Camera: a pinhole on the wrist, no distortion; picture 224 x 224 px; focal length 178.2 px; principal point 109.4 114.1 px. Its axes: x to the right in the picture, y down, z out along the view. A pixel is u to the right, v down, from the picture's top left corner.
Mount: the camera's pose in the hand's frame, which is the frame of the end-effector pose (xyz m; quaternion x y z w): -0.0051 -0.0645 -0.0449 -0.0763 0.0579 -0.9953 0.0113
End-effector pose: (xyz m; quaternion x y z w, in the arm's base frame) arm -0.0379 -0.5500 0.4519 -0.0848 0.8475 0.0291 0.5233
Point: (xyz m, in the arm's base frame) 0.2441 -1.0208 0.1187
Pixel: outside the picture
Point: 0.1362 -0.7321 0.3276
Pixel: 94.7 194.6
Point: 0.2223 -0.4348 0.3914
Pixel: 178.4 6.9
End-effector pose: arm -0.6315 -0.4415 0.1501 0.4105 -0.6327 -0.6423 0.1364
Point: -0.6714 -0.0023 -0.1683
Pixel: 207.3 212.2
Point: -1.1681 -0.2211 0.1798
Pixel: 78.6 17.5
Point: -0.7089 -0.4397 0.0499
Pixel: 10.8 99.4
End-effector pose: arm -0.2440 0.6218 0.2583 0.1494 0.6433 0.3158 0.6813
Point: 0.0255 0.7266 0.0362
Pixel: 10.3 126.7
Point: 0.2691 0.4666 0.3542
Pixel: 202.4 132.6
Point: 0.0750 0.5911 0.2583
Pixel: 148.9 110.6
